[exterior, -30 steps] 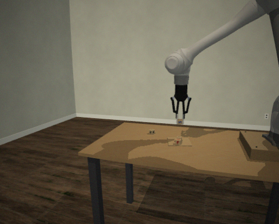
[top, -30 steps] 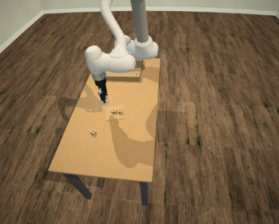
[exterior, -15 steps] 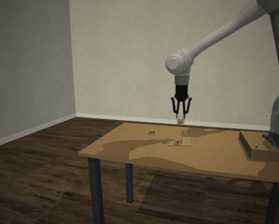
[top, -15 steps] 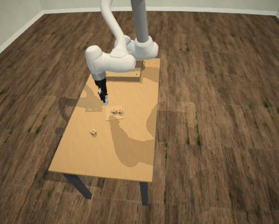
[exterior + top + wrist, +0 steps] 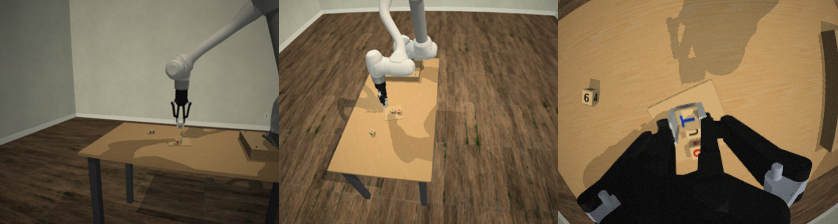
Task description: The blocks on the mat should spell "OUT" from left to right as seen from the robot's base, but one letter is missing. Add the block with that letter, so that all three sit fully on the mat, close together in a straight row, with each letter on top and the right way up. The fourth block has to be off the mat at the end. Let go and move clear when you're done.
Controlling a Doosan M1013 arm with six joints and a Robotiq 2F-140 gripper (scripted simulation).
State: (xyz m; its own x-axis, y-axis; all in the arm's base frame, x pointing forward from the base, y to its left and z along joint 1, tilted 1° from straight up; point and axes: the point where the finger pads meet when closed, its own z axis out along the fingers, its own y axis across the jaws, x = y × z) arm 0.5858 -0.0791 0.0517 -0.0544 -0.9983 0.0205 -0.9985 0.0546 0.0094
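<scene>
My hand is 11 cm above the tan mat and 5 cm to the right of it.
</scene>
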